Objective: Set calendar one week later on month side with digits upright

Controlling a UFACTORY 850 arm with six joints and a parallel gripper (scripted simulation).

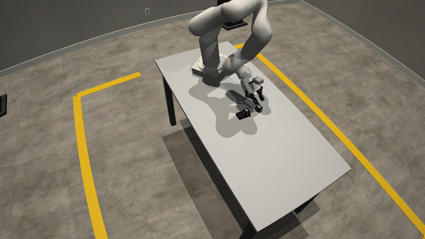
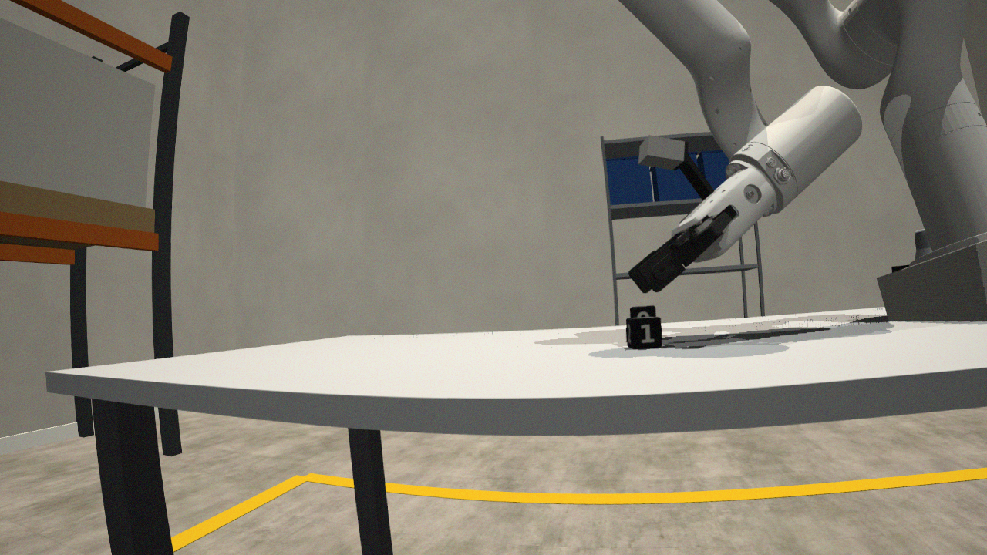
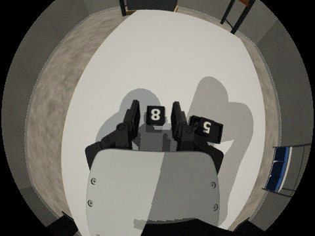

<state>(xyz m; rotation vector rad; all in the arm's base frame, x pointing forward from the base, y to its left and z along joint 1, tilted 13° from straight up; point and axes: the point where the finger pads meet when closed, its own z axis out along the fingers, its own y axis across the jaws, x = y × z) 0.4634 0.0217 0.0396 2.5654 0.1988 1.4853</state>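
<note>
Right now my hand is 20 mm short of the black cube and 60 mm above it. The rest, counted from my hand: black tray (10 mm behind, 110 mm to the right, 70 mm below).
</note>
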